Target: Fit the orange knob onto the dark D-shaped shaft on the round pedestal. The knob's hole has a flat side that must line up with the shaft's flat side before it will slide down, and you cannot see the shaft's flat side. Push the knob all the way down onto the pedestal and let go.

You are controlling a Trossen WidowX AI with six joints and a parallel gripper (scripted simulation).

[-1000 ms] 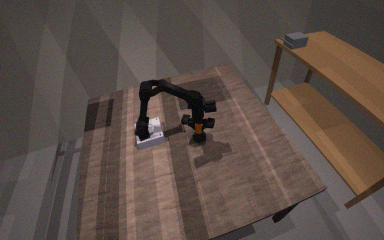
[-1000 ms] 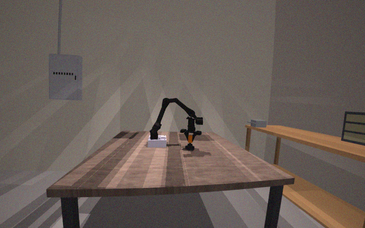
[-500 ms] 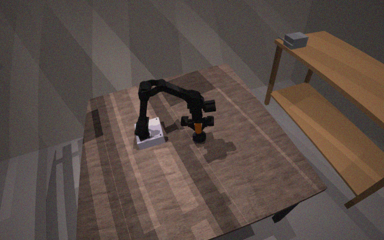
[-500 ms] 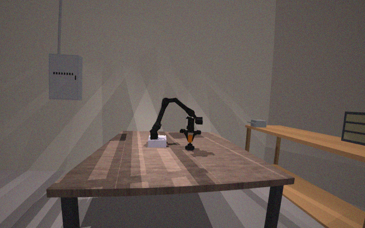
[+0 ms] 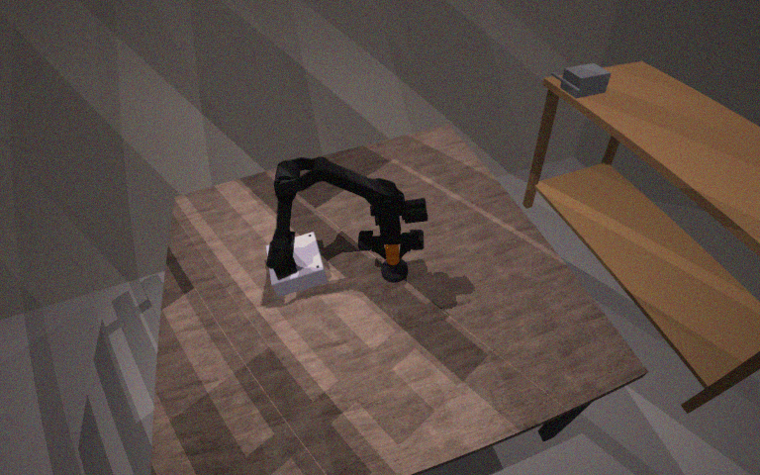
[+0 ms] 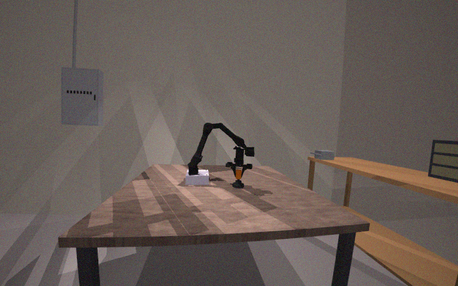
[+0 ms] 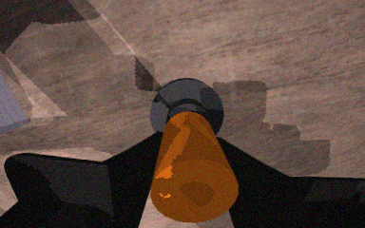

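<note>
My gripper tip is 20 mm below the orange knob. Also, from my gripper tip: round pedestal 40 mm below.
</note>
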